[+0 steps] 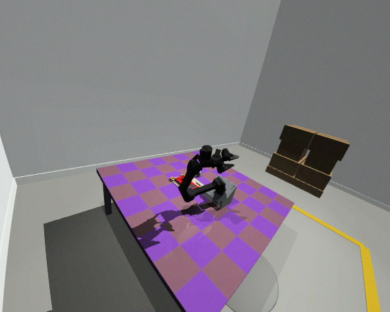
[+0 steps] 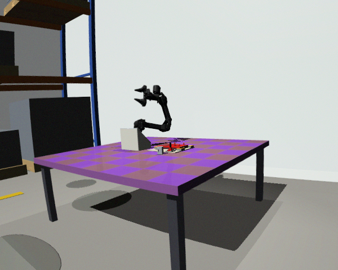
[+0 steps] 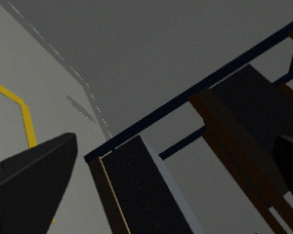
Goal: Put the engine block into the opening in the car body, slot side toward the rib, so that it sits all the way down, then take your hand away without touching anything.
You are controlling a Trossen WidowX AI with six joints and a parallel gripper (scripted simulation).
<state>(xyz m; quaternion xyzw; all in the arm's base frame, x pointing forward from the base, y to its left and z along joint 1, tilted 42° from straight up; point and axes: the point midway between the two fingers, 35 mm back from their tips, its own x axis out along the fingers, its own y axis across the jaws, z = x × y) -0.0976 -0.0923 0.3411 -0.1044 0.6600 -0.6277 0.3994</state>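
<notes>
Now: gripper tip 43 cm short of the engine block, 29 cm to the left of it and 40 cm above it.
</notes>
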